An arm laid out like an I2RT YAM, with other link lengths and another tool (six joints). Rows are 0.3 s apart.
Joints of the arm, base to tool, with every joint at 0 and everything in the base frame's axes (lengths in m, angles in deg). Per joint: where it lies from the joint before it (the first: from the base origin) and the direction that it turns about. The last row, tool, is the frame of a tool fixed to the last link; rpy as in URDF.
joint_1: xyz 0 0 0.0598 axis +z
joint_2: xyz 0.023 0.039 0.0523 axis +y
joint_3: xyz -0.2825 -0.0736 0 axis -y
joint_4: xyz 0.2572 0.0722 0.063 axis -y
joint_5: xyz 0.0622 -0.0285 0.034 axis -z
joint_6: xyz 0.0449 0 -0.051 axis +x
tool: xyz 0.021 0.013 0.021 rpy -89.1 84.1 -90
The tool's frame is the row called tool.
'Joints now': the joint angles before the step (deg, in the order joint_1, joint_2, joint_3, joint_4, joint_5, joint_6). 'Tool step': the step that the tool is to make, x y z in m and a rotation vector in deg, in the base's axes. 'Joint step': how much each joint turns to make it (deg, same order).
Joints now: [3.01 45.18 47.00 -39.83 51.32 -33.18]
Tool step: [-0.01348 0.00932 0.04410 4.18 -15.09 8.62]
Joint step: [-0.02 -6.55 2.96 7.22 -9.15 -1.93]
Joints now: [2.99 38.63 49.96 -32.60 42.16 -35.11]
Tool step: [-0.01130 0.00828 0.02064 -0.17 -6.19 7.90]
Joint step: [-0.07 -3.48 1.18 3.75 -7.47 -3.58]
